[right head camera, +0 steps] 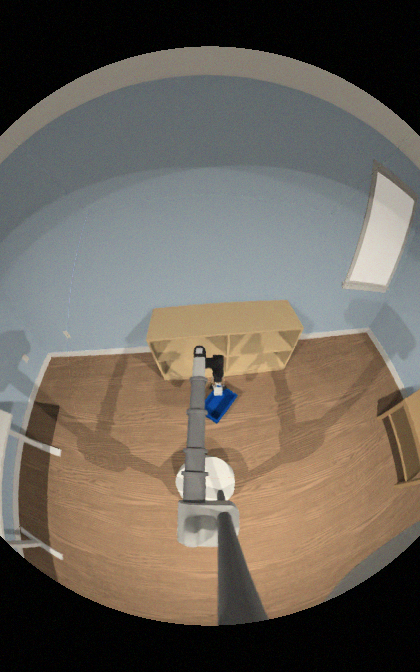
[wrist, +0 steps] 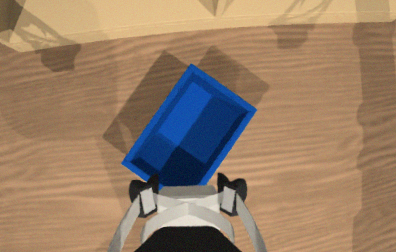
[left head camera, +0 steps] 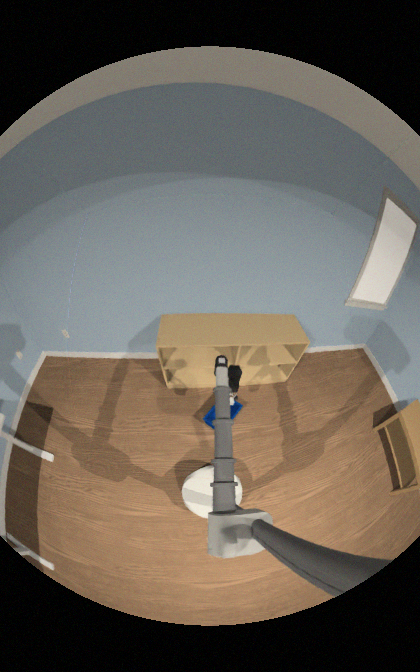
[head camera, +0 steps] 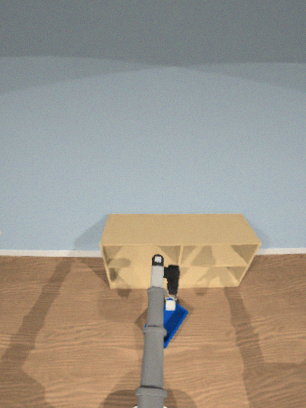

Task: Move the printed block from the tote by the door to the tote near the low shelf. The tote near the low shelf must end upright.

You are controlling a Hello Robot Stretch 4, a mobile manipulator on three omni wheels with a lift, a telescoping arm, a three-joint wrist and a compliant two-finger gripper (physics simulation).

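Frame: origin at the robot's base, x right, y ahead, z up, level; centimetres.
Seen in the pictures: gripper, fingertip midpoint: (wrist: 188, 187) (head camera: 170, 303); robot's base at its link origin: (left head camera: 210, 490).
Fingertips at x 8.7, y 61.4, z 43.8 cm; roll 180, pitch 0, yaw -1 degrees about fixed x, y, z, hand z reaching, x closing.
Pixels of each thing's top centre, then the offset from my fingertips to it.
- blue open-topped tote at its top centre: (wrist: 189, 136) (left head camera: 223, 411) (head camera: 167, 318) dz -34.6, dx +0.3, dy +4.4 cm
- pale printed block at its top centre: (wrist: 188, 220) (left head camera: 229, 399) (head camera: 170, 303) dz +3.7, dx +0.0, dy -2.1 cm
The blue open-topped tote (head camera: 175, 322) (left head camera: 235, 408) (right head camera: 228, 401) (wrist: 224, 87) stands upright on the floor in front of the low shelf, turned at an angle. My gripper (head camera: 170, 300) (left head camera: 232, 397) (right head camera: 218, 385) (wrist: 188, 187) is shut on the pale printed block (head camera: 170, 304) (left head camera: 231, 401) (right head camera: 218, 390) (wrist: 188, 190). In the wrist view, the block and fingertips overlap the tote's near corner and hide part of it. The tote's visible inside floor is bare and shadowed. The tote by the door does not show in these views.
The tan low shelf (head camera: 175, 229) (left head camera: 232, 329) (right head camera: 225, 320) (wrist: 150, 20) stands against the blue wall behind the tote. Another tan unit (left head camera: 411, 425) (right head camera: 411, 415) stands at the right. White bars (left head camera: 30, 446) (right head camera: 37, 442) stick out at the left. My arm (head camera: 153, 345) (left head camera: 223, 440) (right head camera: 195, 430) reaches out over the floor.
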